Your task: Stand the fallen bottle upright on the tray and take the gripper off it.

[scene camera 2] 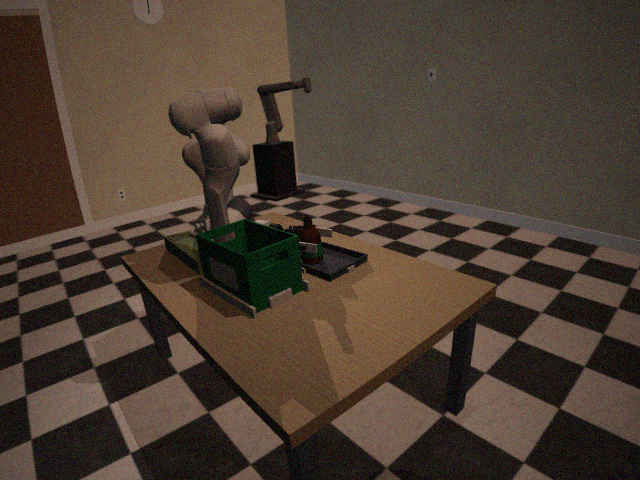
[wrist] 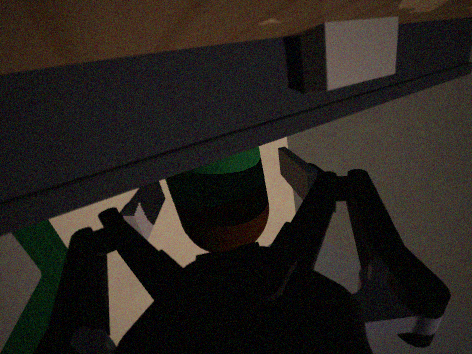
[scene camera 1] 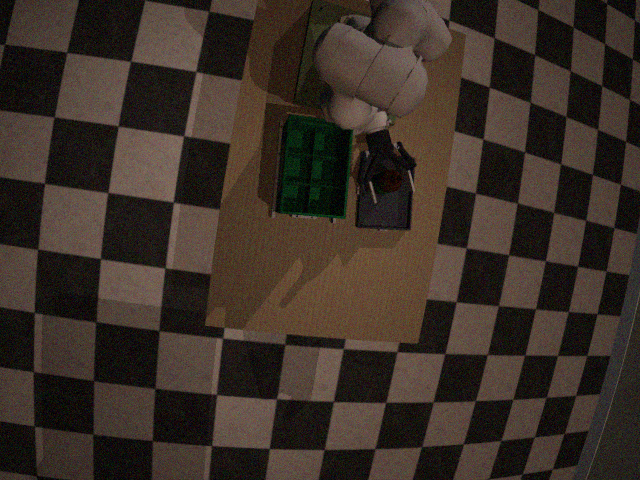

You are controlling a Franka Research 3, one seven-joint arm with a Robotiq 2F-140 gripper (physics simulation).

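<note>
The brown bottle (scene camera 1: 390,180) (scene camera 2: 311,238) with a green label stands upright on the dark tray (scene camera 1: 383,215) (scene camera 2: 342,261) (wrist: 125,120), near its back part. My gripper (scene camera 1: 394,196) (scene camera 2: 316,240) (wrist: 220,173) is open, reaching in low and nearly level from the back. Its fingers stand on both sides of the bottle, with a gap on each side in the wrist view, where the bottle (wrist: 225,205) shows between them. The bottle's lower end is hidden behind the tray in the wrist view.
A tall green crate (scene camera 1: 312,214) (scene camera 2: 276,279) stands close beside the tray. A low olive-green bin (scene camera 1: 309,72) (scene camera 2: 180,245) lies behind the crate, partly under the arm. A pale block (wrist: 361,54) sits against the tray. Another robot arm (scene camera 2: 271,108) stands on a pedestal beyond the table.
</note>
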